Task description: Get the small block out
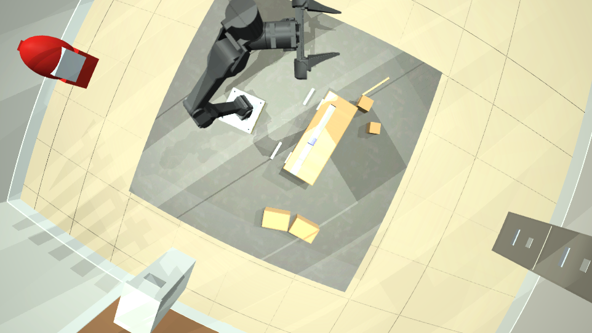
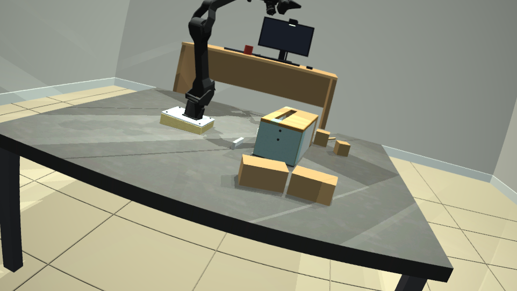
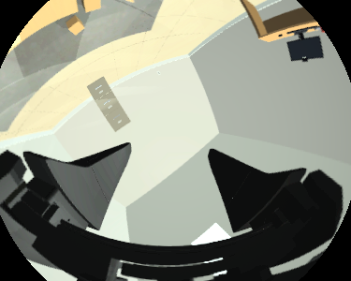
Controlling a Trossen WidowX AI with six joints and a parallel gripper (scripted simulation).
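My gripper tip is 7 cm short of the clear-fronted box, 17 cm to the left of it and 51 cm above it. From my gripper tip the other things lie so: blue block 8 cm ahead, 20 cm to the right, 49 cm below.
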